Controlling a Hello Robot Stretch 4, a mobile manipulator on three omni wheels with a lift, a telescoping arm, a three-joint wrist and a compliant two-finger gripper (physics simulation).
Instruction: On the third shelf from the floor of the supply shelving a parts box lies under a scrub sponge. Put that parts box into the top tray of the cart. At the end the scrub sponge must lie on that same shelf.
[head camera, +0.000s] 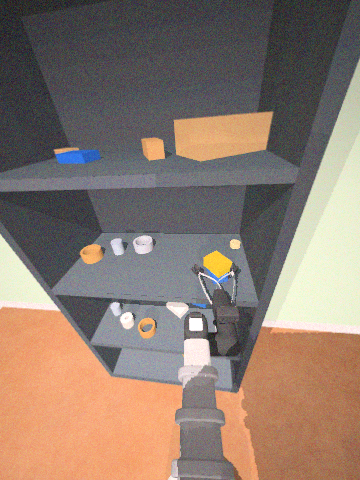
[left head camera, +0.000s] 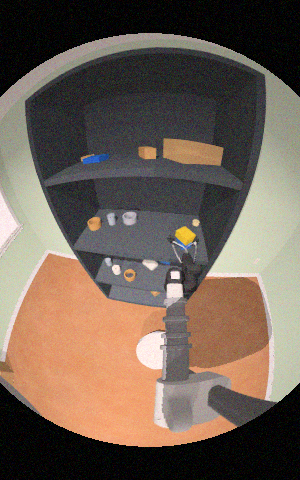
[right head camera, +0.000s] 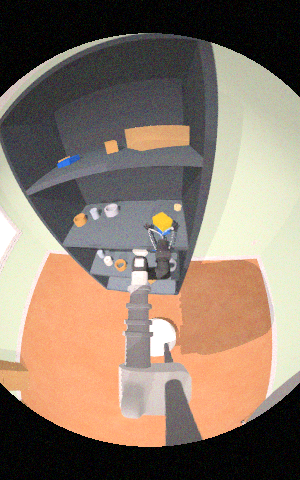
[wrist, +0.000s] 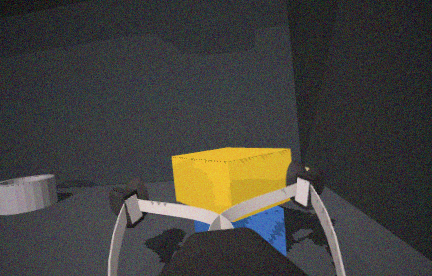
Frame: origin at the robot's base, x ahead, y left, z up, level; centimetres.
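Where they show: gripper, fingertip midpoint: (head camera: 214, 265) (left head camera: 182, 235) (right head camera: 159, 222) (wrist: 216, 184); robot's base at its link origin: (left head camera: 156, 349) (right head camera: 155, 336).
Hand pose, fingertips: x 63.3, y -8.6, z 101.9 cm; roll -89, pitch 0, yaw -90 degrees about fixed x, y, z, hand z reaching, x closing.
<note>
Things, the pixels of their centre, and the offset from my fingertips. Level surfaces: height alone.
- yellow scrub sponge at the middle of its body: (wrist: 229, 176) (head camera: 217, 263) (right head camera: 161, 221) (left head camera: 184, 235) dy -1.3, dx +0.1, dz +0.6 cm
- blue parts box at the middle of its body: (wrist: 232, 221) (head camera: 216, 271) dy -1.2, dx -0.2, dz -3.6 cm
- third shelf at its surface level: dz -5.6 cm
- small tan cylinder at the middle of its body: (head camera: 235, 244) dy -13.2, dx +19.6, dz -4.4 cm
- pale ring at the middle of its body: (wrist: 25, 193) (head camera: 143, 244) (left head camera: 129, 217) (right head camera: 111, 209) dy +34.5, dx +20.7, dz -3.2 cm
- grey cylinder at the middle of its body: (head camera: 117, 246) (left head camera: 111, 218) (right head camera: 94, 213) dy +47.2, dx +17.9, dz -2.1 cm
- orange ring at the middle of its body: (head camera: 92, 253) (left head camera: 94, 223) (right head camera: 79, 219) dy +59.7, dx +14.1, dz -3.1 cm
The yellow scrub sponge (head camera: 217, 263) (left head camera: 185, 235) (right head camera: 162, 222) (wrist: 230, 177) lies on top of the blue parts box (head camera: 219, 278) (wrist: 272, 231), at the right side of the third shelf (head camera: 150, 275) (left head camera: 135, 237) (wrist: 95, 240). In the wrist view the sponge overhangs the box, and the fingers and gripper body hide part of the box. My gripper (head camera: 216, 270) (left head camera: 183, 241) (right head camera: 161, 227) (wrist: 216, 184) is open and empty. Its fingertips stand left and right of the stack, near its front; contact is not clear. The cart does not show in these views.
The right side wall (head camera: 280, 240) (wrist: 360, 125) of the shelving is close to the right finger. A small tan cylinder (head camera: 235, 244) stands behind the stack. A pale ring (head camera: 143, 244) (wrist: 27, 195), a grey cylinder (head camera: 117, 246) and an orange ring (head camera: 92, 254) stand further left. Another shelf (head camera: 150, 179) is above.
</note>
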